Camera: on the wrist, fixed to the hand. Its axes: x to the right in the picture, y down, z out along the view.
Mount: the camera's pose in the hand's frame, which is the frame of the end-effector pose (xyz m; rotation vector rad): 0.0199 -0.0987 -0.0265 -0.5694 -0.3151 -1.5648
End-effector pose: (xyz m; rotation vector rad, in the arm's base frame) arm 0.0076 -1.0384 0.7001 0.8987 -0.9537 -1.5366
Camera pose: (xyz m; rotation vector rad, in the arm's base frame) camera -0.0092 -1.0498 0.5980 -0.9183 -0.2556 2.8789
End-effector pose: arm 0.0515 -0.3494 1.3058 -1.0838 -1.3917 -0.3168
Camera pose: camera -0.0009 -0.4124 1.3700 -0.2037 -2.2879 -1.7898
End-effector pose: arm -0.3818 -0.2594 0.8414 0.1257 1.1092 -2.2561
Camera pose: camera -0.4582 -0.2039 0.8853 1.1979 -1.2703 1.7856
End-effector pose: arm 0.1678 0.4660 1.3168 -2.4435 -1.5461 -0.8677
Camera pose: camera 0.0784 0.5177 1.3300 0.5892 2.0778 0.6192
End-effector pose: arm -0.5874 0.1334 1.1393 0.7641 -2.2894 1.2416
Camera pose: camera -0.5363 0.1065 1.2259 1.9226 -1.2558 -0.2444
